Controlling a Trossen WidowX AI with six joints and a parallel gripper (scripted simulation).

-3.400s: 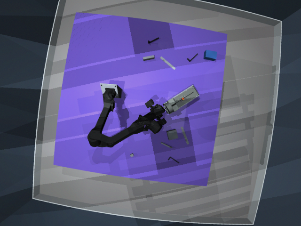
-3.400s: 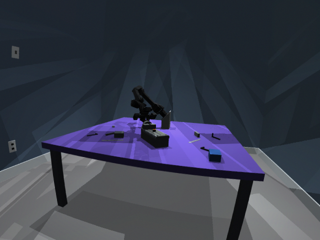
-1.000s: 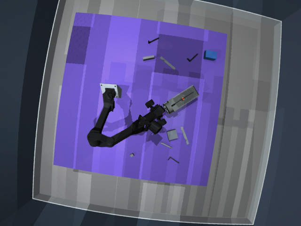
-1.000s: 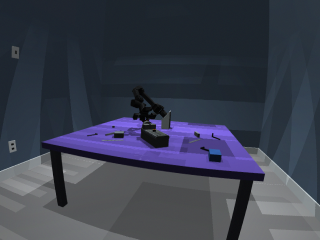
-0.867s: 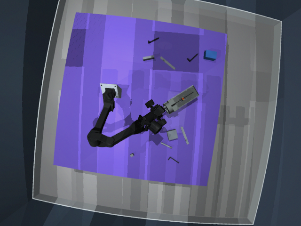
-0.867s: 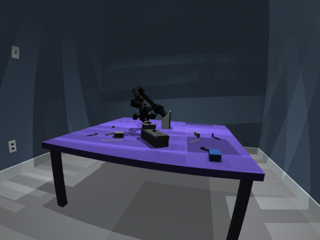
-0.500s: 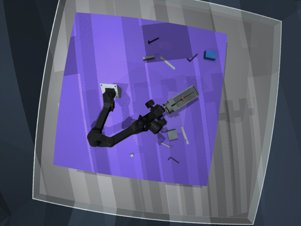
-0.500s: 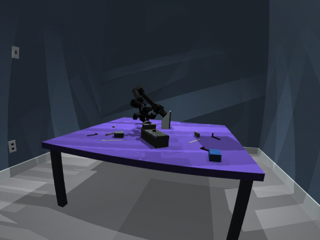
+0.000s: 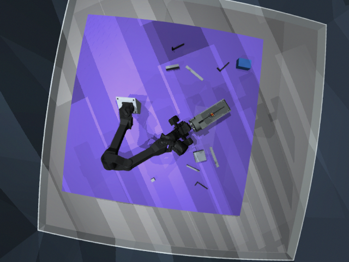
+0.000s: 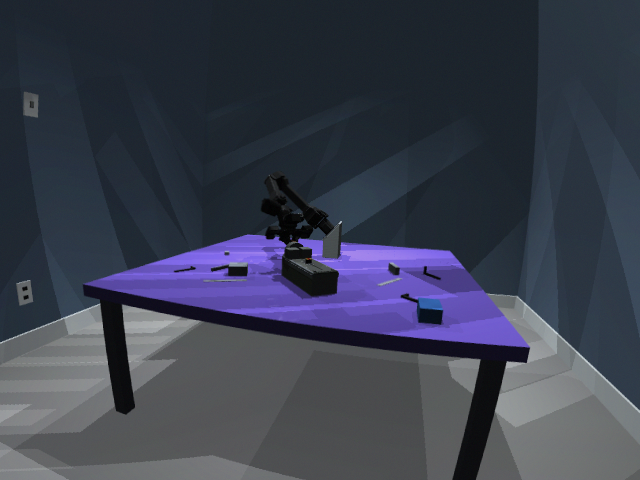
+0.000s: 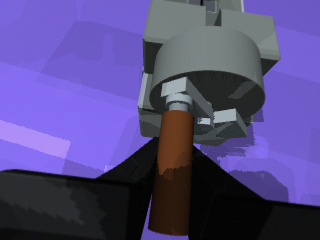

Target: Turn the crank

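The brown crank handle lies 10 mm behind my gripper tip, 10 mm to the right of it and 20 mm above it. The rest, counted from my gripper tip: dark block 120 mm behind, 390 mm to the left, 70 mm below; then red pointer 150 mm ahead, 80 mm to the left, 10 mm below; then grey block 100 mm ahead, 190 mm to the right, 70 mm below.
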